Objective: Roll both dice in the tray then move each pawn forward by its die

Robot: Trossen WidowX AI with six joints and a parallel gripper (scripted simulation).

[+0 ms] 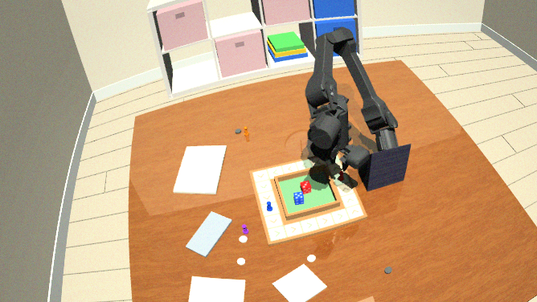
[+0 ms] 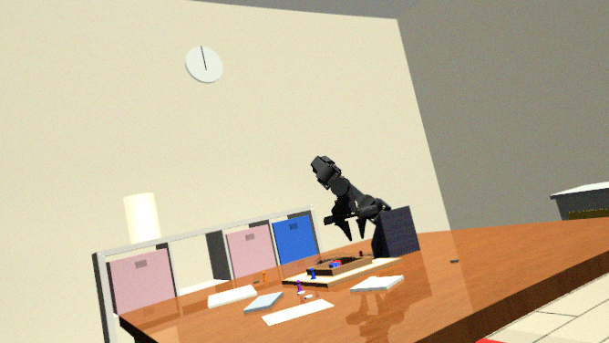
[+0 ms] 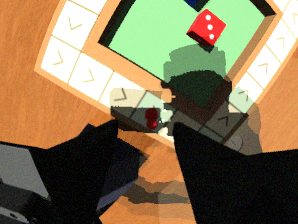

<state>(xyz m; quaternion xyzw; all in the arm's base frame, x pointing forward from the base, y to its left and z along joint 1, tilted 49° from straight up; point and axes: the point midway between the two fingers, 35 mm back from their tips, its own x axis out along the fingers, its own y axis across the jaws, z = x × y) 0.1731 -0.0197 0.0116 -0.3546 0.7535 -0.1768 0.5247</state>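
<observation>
My gripper tip is 20 mm past the red pawn, 10 mm to the left of it and 60 mm above it. Round my gripper tip: green tray (100 mm ahead, 10 mm to the right, 80 mm below); purple pawn (300 mm ahead, 40 mm to the left, 70 mm below); blue pawn (210 mm ahead, 60 mm below).
</observation>
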